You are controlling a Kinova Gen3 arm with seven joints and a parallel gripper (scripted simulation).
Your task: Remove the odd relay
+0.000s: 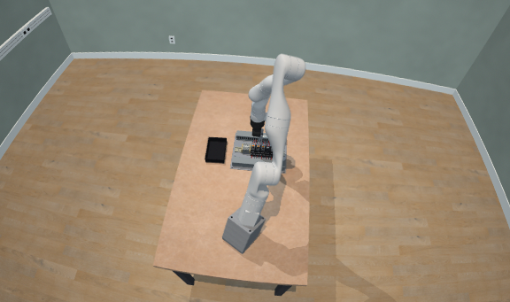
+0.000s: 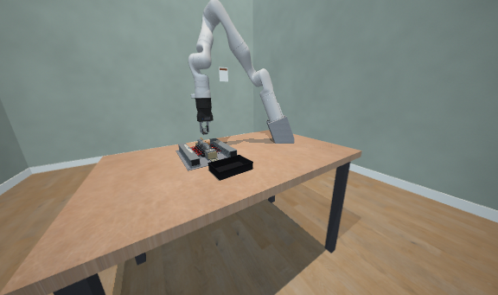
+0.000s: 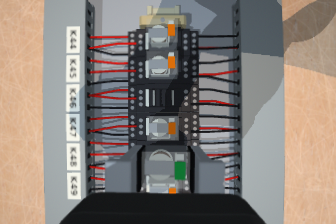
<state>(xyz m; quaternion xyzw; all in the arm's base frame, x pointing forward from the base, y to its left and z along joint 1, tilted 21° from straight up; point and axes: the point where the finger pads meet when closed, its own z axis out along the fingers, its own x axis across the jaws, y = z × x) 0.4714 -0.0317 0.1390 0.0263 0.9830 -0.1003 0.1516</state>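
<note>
The black parts tray lies 260 mm to the left of my hand and 130 mm below it. From my hand the other things lie so: relay panel: 120 mm below.
</note>
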